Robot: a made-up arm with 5 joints. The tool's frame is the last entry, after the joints.
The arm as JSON. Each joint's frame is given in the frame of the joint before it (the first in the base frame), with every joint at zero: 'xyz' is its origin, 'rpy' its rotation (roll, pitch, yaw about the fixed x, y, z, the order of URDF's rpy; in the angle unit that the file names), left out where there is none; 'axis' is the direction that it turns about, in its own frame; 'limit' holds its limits. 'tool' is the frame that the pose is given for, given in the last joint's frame.
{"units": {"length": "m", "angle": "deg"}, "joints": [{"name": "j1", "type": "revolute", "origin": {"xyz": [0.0, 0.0, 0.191]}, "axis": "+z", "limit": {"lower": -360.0, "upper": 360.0}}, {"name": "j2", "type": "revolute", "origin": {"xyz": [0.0, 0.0, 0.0], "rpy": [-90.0, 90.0, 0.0]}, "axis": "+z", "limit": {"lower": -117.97, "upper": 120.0}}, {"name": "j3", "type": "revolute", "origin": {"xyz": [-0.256, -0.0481, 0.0]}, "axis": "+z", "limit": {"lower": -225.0, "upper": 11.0}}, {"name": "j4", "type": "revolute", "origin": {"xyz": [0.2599, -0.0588, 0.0], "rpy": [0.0, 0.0, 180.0]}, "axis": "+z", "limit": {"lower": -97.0, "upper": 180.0}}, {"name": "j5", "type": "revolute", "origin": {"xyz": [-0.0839, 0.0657, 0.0], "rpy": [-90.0, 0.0, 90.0]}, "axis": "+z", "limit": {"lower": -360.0, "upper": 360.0}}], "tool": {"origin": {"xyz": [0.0, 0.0, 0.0]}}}
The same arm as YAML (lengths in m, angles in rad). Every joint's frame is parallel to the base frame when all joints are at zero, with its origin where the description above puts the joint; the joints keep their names.
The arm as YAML. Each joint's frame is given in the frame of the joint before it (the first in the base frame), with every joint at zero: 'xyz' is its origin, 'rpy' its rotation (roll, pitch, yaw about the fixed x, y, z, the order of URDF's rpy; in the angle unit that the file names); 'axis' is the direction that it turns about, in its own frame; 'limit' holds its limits. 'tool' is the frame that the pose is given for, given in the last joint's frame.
units:
  length: m
  angle: rad
joints:
  - name: j1
    type: revolute
    origin:
      xyz: [0.0, 0.0, 0.191]
      rpy: [0.0, 0.0, 0.0]
    axis: [0.0, 0.0, 1.0]
    limit:
      lower: -6.2832
      upper: 6.2832
  - name: j2
    type: revolute
    origin:
      xyz: [0.0, 0.0, 0.0]
      rpy: [0.0, 0.0, 0.0]
    axis: [0.0, 1.0, 0.0]
    limit:
      lower: -2.059
      upper: 2.0944
  - name: j3
    type: revolute
    origin:
      xyz: [0.0481, 0.0, 0.256]
      rpy: [0.0, 0.0, 0.0]
    axis: [0.0, 1.0, 0.0]
    limit:
      lower: -3.927
      upper: 0.192
  - name: j4
    type: revolute
    origin:
      xyz: [0.0588, 0.0, -0.2599]
      rpy: [0.0, 0.0, 0.0]
    axis: [0.0, 1.0, 0.0]
    limit:
      lower: -1.693
      upper: 3.1416
  - name: j5
    type: revolute
    origin:
      xyz: [0.0657, 0.0, -0.0839]
      rpy: [0.0, 0.0, 0.0]
    axis: [0.0, 0.0, -1.0]
    limit:
      lower: -6.2832
      upper: 6.2832
tool:
  origin:
    xyz: [0.0, 0.0, 0.0]
    rpy: [3.1416, 0.0, 0.0]

